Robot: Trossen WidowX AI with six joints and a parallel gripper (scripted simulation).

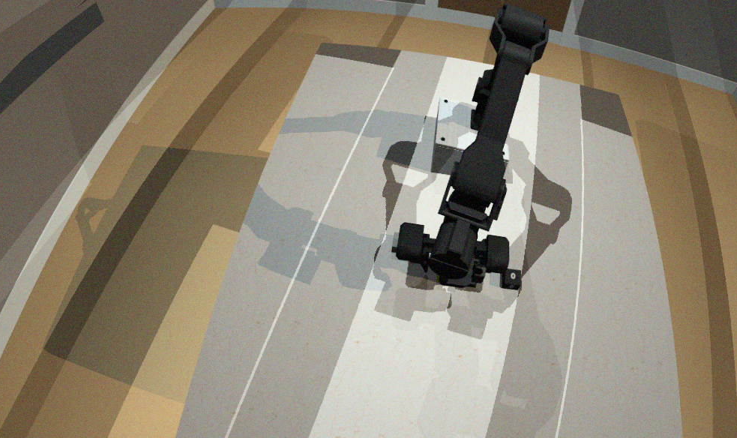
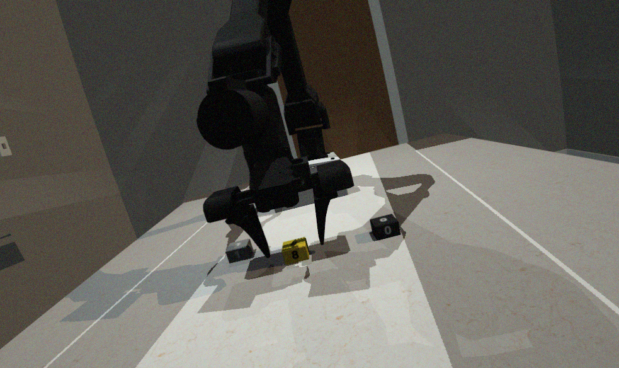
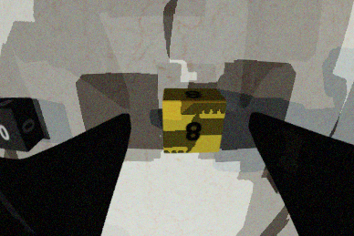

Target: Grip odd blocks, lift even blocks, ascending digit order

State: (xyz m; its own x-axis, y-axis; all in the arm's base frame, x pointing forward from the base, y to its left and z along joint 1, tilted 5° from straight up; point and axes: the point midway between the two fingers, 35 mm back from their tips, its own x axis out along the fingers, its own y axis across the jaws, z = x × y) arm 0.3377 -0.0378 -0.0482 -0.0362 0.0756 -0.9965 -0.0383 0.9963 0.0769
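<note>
Now: gripper tip right at the yellow block marked 8. From my gripper tip the other things lie so: black block marked 0 (12 cm to the left, 1 cm behind); grey block marked 1 (9 cm to the right, 5 cm behind).
</note>
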